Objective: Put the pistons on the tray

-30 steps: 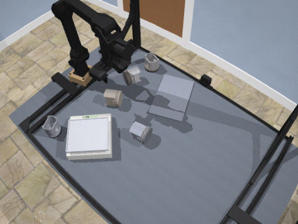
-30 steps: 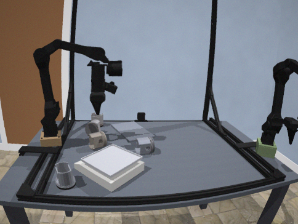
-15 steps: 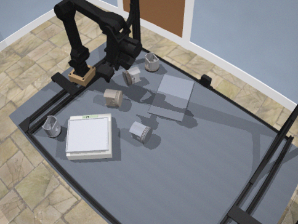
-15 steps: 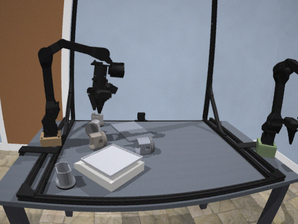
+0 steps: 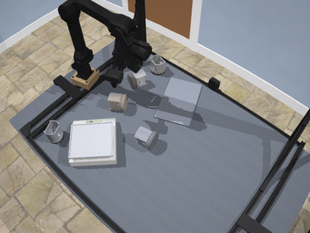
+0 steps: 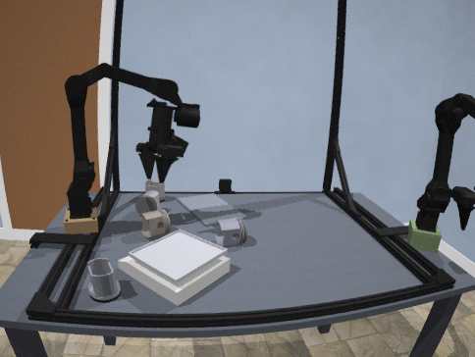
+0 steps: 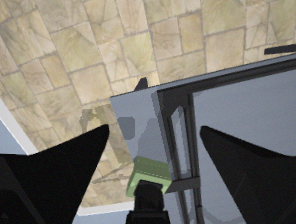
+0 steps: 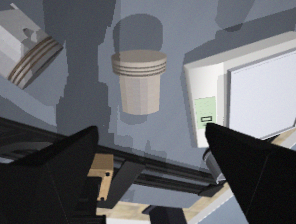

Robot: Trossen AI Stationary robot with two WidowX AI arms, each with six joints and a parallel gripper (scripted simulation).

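My right gripper is now 2 cm short of the tan piston and 16 cm above it. From my right hand the other things lie so: flat steel tray 20 cm behind, 14 cm to the left, 19 cm below.
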